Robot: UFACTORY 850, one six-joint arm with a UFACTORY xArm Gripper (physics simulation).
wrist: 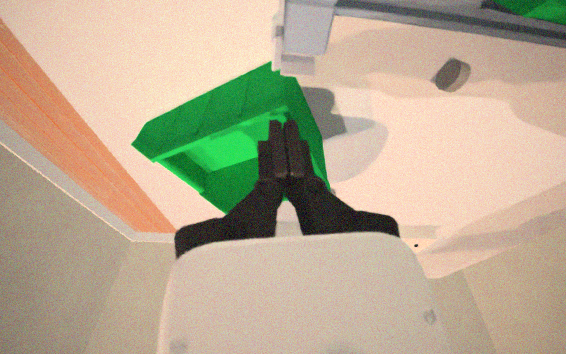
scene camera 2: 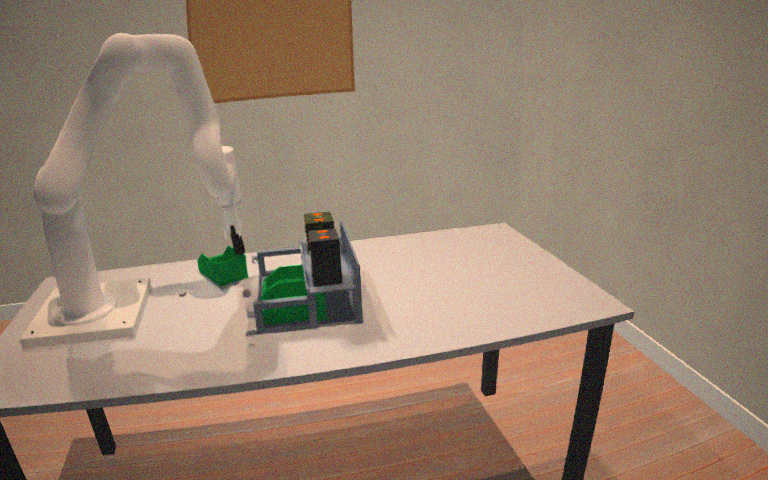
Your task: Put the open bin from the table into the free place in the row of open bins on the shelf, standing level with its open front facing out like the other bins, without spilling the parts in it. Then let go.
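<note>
The green open bin (scene camera 2: 222, 270) (wrist: 215, 110) is by the shelf's left back corner, turned at an angle and seemingly tilted; loose parts in it cannot be made out. My gripper (scene camera 2: 240, 252) (wrist: 280, 135) is shut, with its fingers together and nothing between them. Its fingertips are over the bin's right part in the wrist view, and whether they touch it is unclear. The grey shelf (scene camera 2: 311, 304) (wrist: 307, 30) stands on the table. Green bins (scene camera 2: 286, 314) show in it, partly hidden by its rails; the free place cannot be made out clearly.
Two dark boxes (scene camera 2: 326, 259) (scene camera 2: 318, 220) with orange marks stand on the shelf's right part. A small dark round piece (scene camera 2: 182, 293) lies between the robot's base plate and the bin. Another round piece (wrist: 452, 75) lies near the shelf. The table (scene camera 2: 453, 283) extends right of the shelf.
</note>
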